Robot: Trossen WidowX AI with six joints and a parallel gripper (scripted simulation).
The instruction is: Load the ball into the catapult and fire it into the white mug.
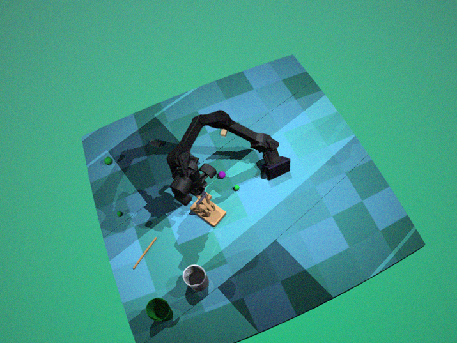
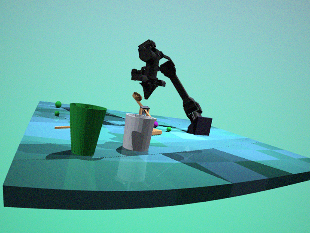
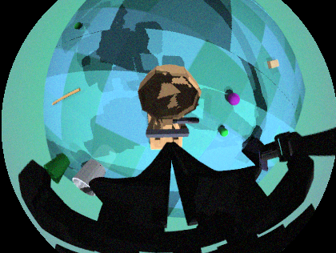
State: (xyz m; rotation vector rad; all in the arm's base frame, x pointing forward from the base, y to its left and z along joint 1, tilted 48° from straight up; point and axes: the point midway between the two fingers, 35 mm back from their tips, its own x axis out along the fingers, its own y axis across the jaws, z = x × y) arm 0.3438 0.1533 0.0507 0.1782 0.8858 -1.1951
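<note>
Right now my gripper tip is 2 cm to the left of the wooden catapult and 7 cm above it. From my gripper tip the other things lie so: white mug 13 cm ahead, 31 cm to the left, 11 cm below; purple ball 12 cm behind, 12 cm to the right, 13 cm below; thin stick 32 cm ahead, 10 cm to the left, 14 cm below.
</note>
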